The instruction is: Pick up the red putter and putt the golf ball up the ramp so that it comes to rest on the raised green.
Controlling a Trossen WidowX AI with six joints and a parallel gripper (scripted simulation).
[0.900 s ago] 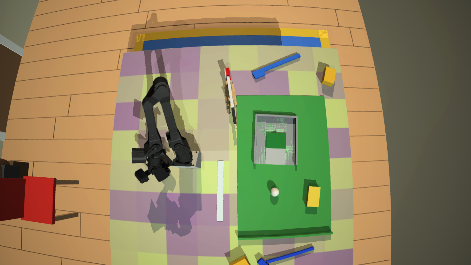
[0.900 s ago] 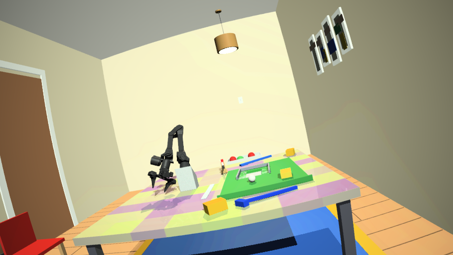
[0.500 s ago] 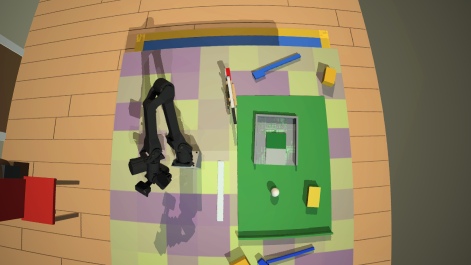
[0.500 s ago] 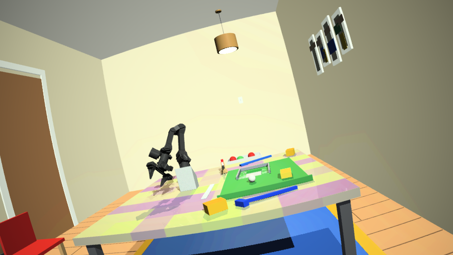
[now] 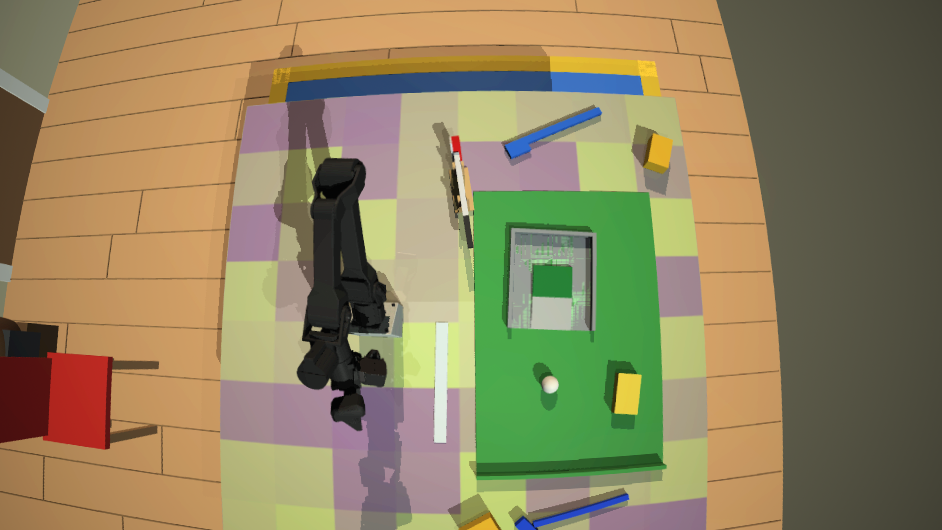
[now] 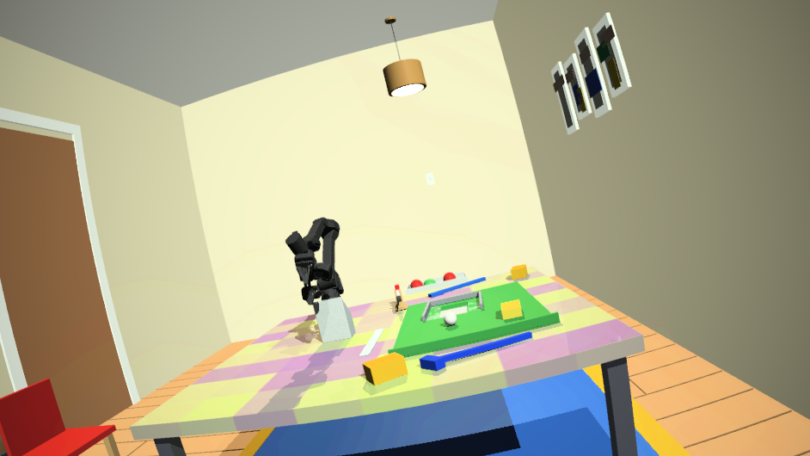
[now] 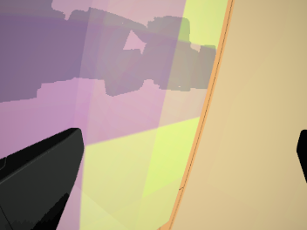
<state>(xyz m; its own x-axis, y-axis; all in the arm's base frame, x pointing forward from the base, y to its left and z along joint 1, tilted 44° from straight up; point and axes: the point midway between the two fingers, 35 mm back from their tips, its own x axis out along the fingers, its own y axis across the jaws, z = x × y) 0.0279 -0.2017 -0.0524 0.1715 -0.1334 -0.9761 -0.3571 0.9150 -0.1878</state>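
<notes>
Right now my gripper tip is 20 cm above the white strip, 15 cm short of it and 8 cm to the right of it. The rest, counted from my gripper tip: white golf ball: 41 cm ahead, 18 cm below, 10 cm to the left.
</notes>
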